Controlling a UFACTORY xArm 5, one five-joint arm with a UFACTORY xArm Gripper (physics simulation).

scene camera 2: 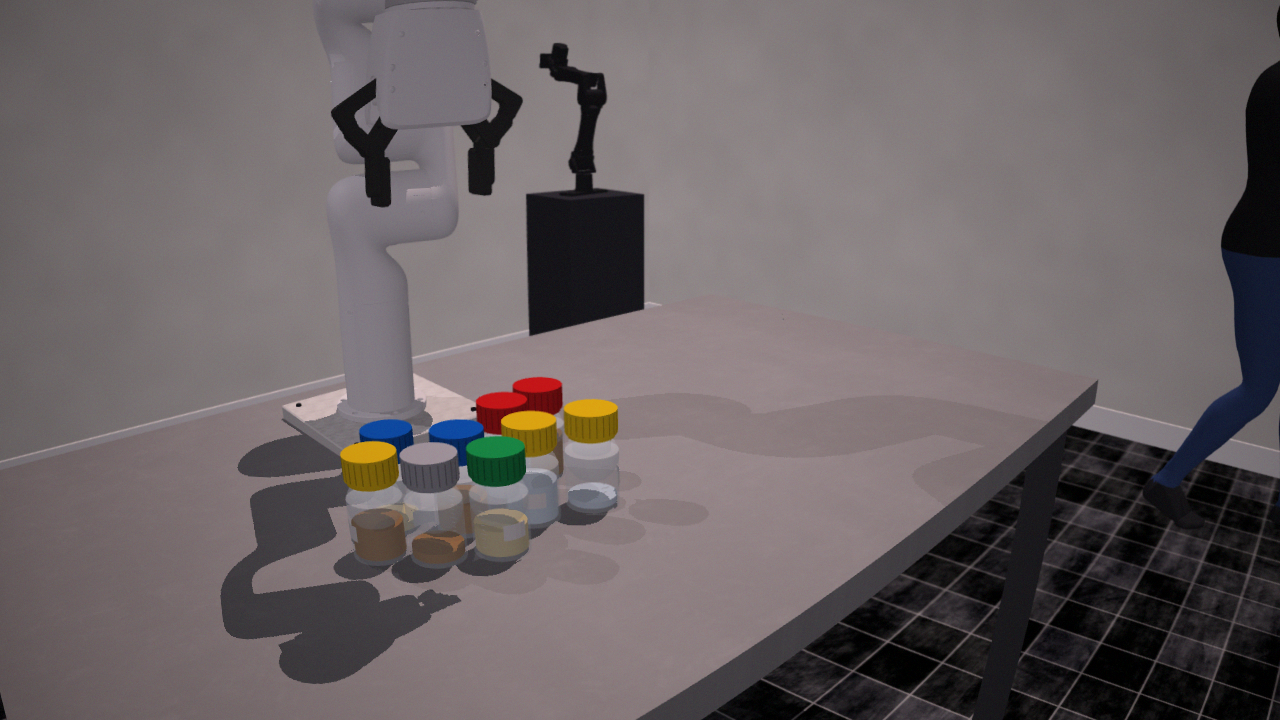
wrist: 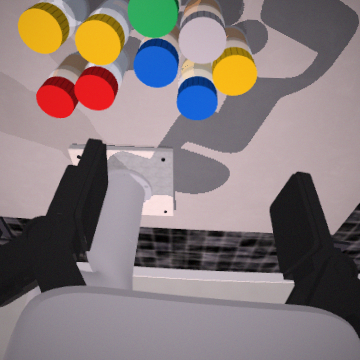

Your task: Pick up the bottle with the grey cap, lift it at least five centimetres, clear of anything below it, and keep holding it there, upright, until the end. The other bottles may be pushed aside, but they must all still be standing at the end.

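Frame: origin at the arm's base, x ahead, y left, z up, level; millimetres.
Seen in the pictures: gripper, fingertip midpoint: [scene camera 2: 431, 199] [wrist: 196, 175]; arm's base at its link origin: [scene camera 2: 381, 406] [wrist: 125, 187].
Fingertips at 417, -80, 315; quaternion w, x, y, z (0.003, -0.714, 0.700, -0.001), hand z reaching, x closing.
Observation:
Offsets run from my fingertips to a thing's top centre, as dx, dy, dz. Level surfaces: height alone.
The bottle with the grey cap {-22, -8, -228} [scene camera 2: 429, 467] [wrist: 202, 40] stands upright on the table {dz -333} [scene camera 2: 805, 501], with brownish contents low inside. In the scene view it stands in the front row between a yellow-capped bottle {-55, -57, -228} [scene camera 2: 369, 465] [wrist: 235, 72] on its left and the green-capped bottle {-2, +51, -228} [scene camera 2: 496, 461] [wrist: 153, 15] on its right. Two blue-capped bottles {-65, +40, -228} [scene camera 2: 456, 437] [wrist: 156, 64] stand behind this row. My gripper [scene camera 2: 429, 183] [wrist: 196, 175] is wide open and empty, high above the table and the bottles.
Two red-capped bottles {-116, +116, -228} [scene camera 2: 501, 410] [wrist: 96, 89] and two more yellow-capped bottles {-43, +180, -228} [scene camera 2: 590, 420] {-47, +110, -228} [wrist: 100, 42] stand upright close by. The white base plate [scene camera 2: 313, 411] [wrist: 160, 180] of my arm lies behind the group. A black pedestal [scene camera 2: 586, 259] with a small arm and a person [scene camera 2: 1253, 268] are beyond the table.

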